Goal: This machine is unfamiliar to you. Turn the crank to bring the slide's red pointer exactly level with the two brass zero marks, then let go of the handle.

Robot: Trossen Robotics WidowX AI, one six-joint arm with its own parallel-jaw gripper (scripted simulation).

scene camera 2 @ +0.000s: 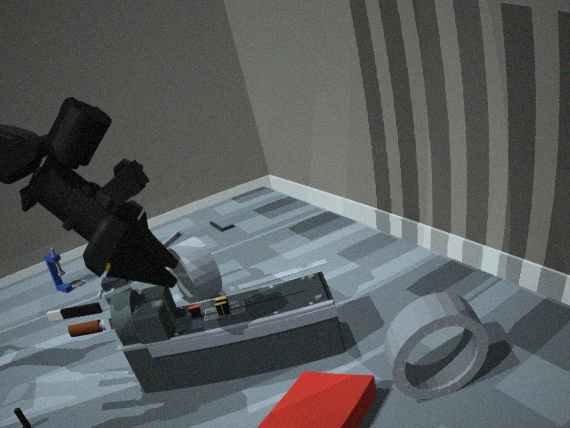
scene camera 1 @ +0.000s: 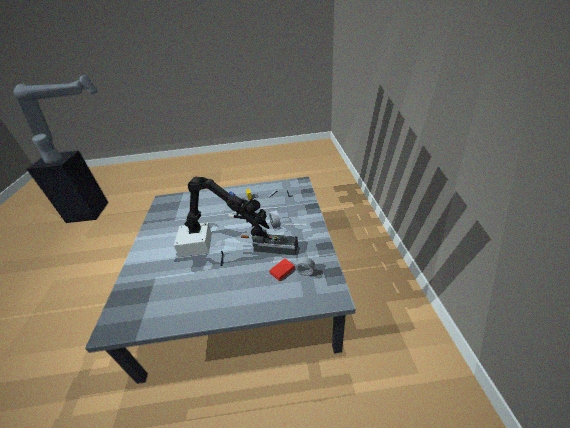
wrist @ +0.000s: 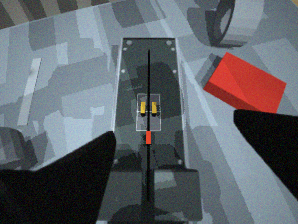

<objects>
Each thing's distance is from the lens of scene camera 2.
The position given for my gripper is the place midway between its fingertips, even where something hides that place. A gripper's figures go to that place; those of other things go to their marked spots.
my gripper (scene camera 2: 176, 274): 0.56 m
machine (scene camera 2: 294, 322): 0.55 m
</objects>
